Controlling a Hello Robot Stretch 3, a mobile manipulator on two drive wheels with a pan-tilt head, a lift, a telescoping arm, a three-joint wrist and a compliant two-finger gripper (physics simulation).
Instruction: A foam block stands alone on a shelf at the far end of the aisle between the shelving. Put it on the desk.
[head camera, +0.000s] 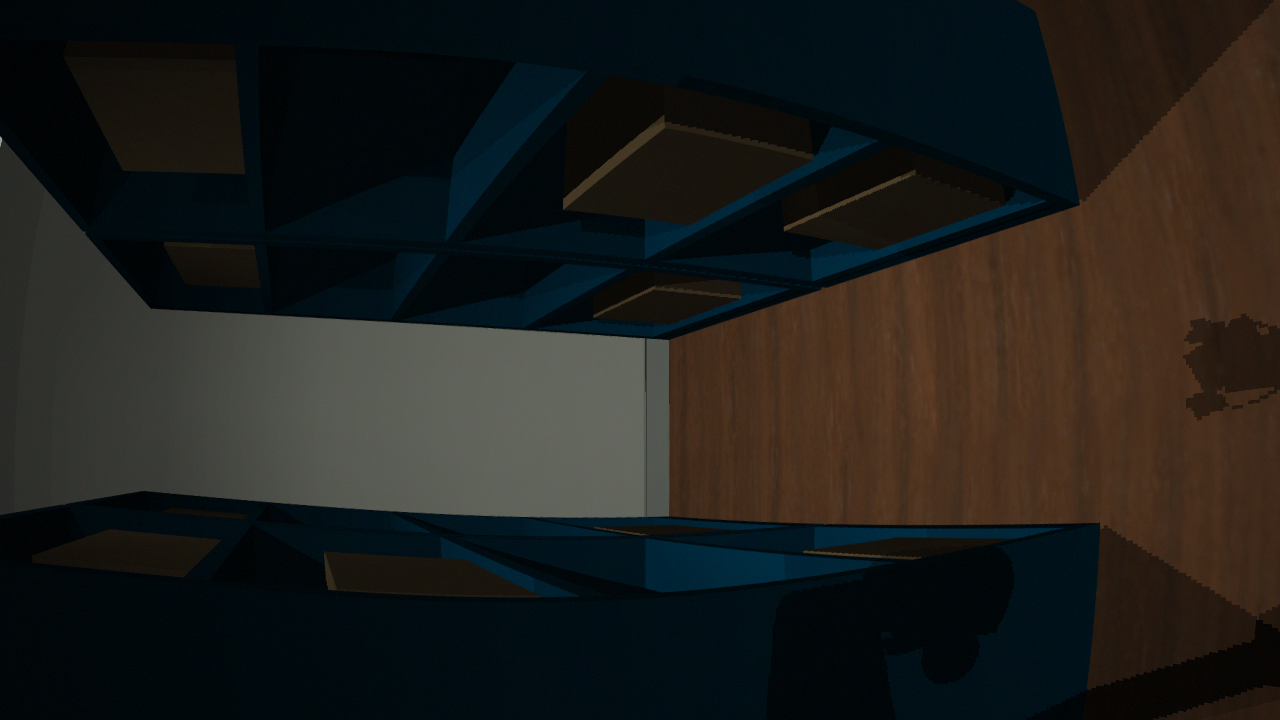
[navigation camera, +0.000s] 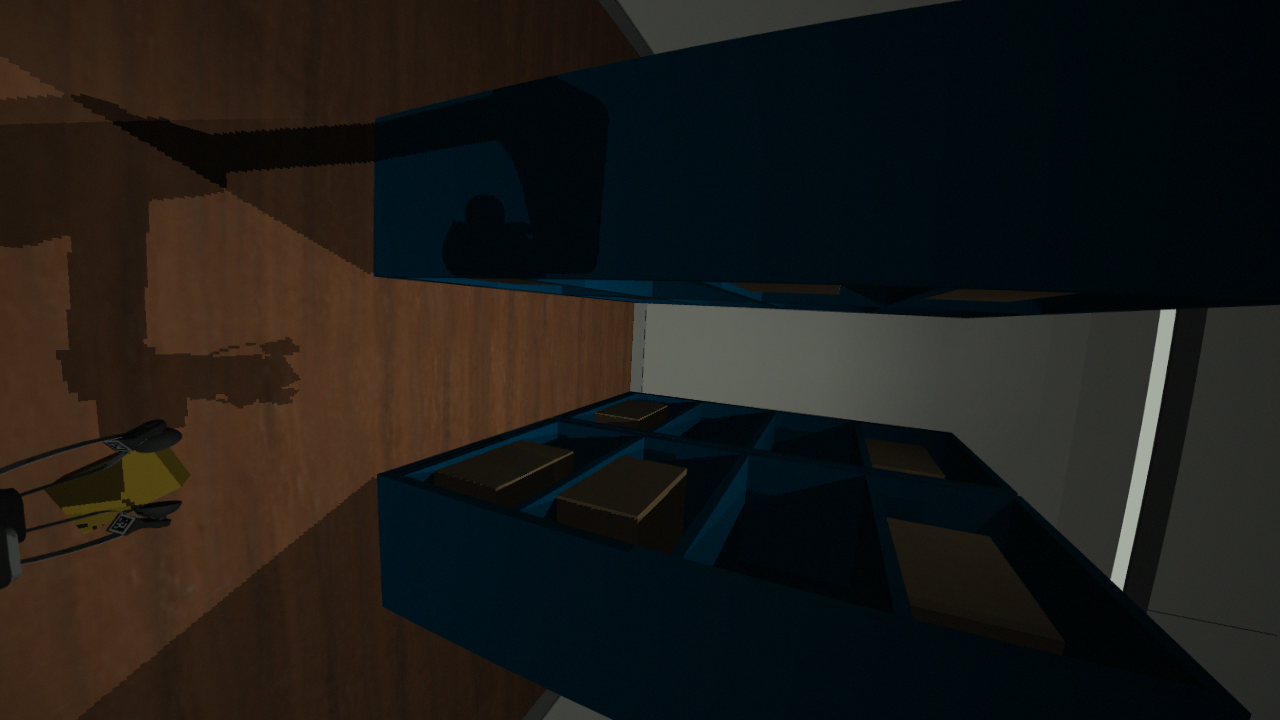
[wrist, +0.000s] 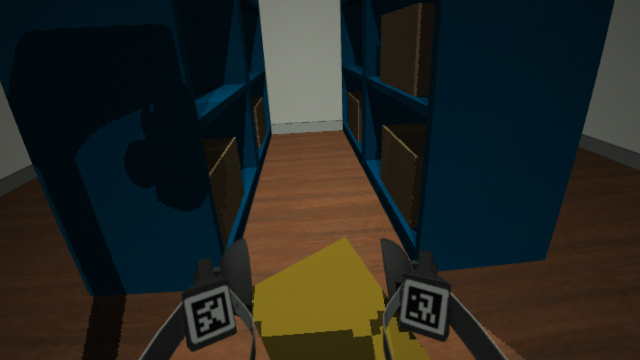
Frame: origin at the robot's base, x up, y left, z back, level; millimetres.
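Where they show: gripper, between the fingertips: (navigation camera: 177, 466) (wrist: 312, 263).
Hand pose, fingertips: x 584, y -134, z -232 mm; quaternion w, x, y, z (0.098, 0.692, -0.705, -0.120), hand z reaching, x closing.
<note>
Each offset is from my fingertips to the top centre of the thing. "spot": to the spot under its first point.
The foam block @(dx +19, dy -13, dz +39 mm) (navigation camera: 152, 479) (wrist: 320, 305) is yellow and sits between the two fingers of my gripper (navigation camera: 163, 474) (wrist: 312, 263), which is shut on it. It is turned at an angle, with one corner pointing away from the wrist, and its lower part runs out of the wrist view. In the navigation view, block and gripper show at the left edge, over the wooden floor. The head view does not show the gripper or the block. The desk does not show in these views.
Blue shelving stands on both sides of the aisle ahead: a left unit (head camera: 447, 653) (navigation camera: 805, 179) (wrist: 150, 255) and a right unit (head camera: 895, 62) (navigation camera: 465, 573) (wrist: 500, 150), with brown boxes @(spot: dx +101, dy -303, dz -1023 mm) (head camera: 689, 170) (navigation camera: 617, 492) (wrist: 400, 55) on the shelves. A pale wall (head camera: 402, 411) (wrist: 300, 65) closes the aisle's far end.
</note>
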